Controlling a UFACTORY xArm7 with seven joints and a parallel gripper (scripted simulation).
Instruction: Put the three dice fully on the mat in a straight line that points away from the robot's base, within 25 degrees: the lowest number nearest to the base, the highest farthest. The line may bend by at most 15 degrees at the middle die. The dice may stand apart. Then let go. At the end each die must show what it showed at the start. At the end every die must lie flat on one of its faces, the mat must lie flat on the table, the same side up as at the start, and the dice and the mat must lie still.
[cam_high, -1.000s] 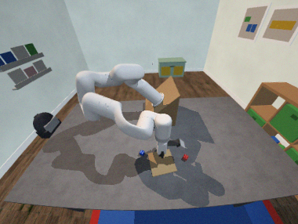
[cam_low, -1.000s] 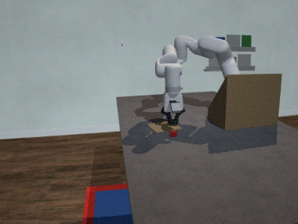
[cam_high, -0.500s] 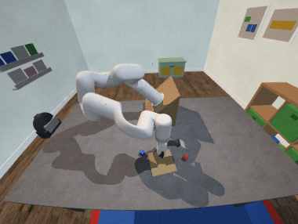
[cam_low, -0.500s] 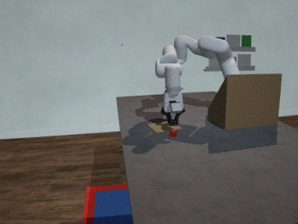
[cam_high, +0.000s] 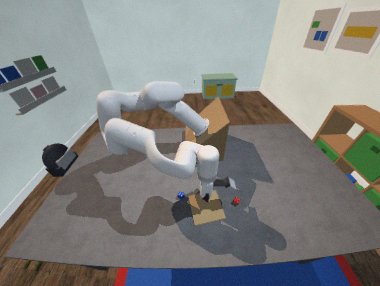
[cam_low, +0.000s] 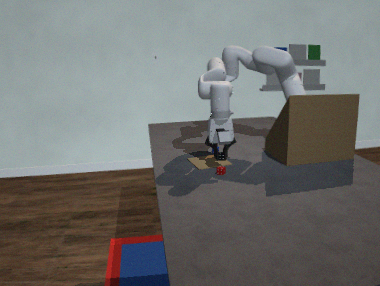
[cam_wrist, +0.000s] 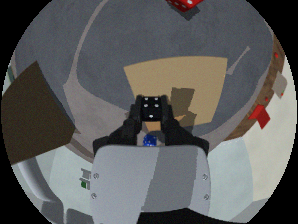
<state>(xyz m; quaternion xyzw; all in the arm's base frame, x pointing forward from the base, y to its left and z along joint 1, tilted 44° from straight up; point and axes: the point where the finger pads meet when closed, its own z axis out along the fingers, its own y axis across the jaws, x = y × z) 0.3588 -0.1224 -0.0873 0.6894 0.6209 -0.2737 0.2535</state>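
Right now my hand is 10 mm above the black die. Also, from my hand: tan mat: 50 mm ahead, 30 mm below; then red die: 140 mm to the left, 40 mm ahead, 20 mm below; then blue die: 120 mm to the right, 20 mm below, 10 mm behind.
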